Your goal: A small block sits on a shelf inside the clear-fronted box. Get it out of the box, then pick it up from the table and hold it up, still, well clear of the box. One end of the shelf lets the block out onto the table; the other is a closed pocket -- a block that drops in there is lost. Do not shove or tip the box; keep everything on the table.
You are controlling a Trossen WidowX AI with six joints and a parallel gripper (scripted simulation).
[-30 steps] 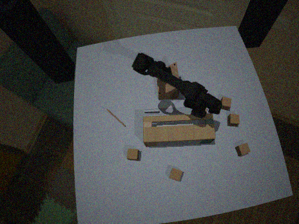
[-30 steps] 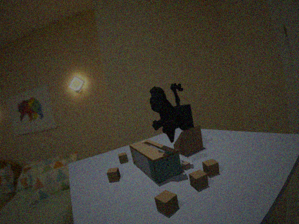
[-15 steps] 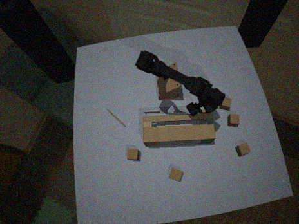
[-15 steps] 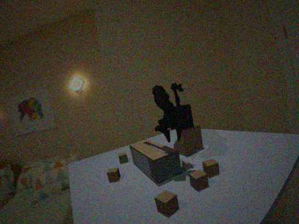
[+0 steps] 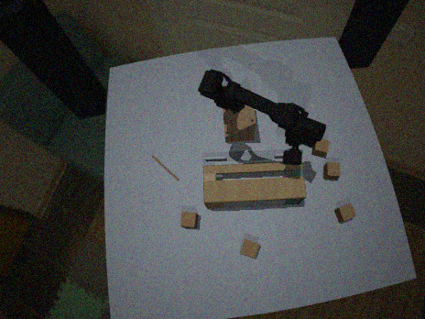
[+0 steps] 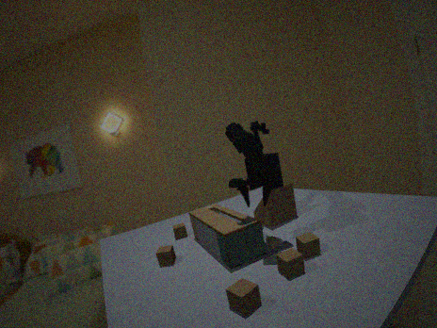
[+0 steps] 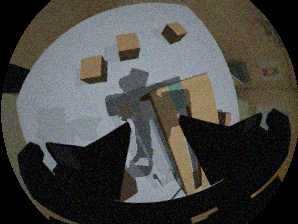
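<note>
Right now my gripper tip is 3 cm past the tan block, 2 cm to the right of it and 15 cm above it. Round my gripper tip: thin stick: 9 cm behind, 52 cm to the right, 16 cm below; tan box: 3 cm ahead, 16 cm to the right, 10 cm below.
</note>
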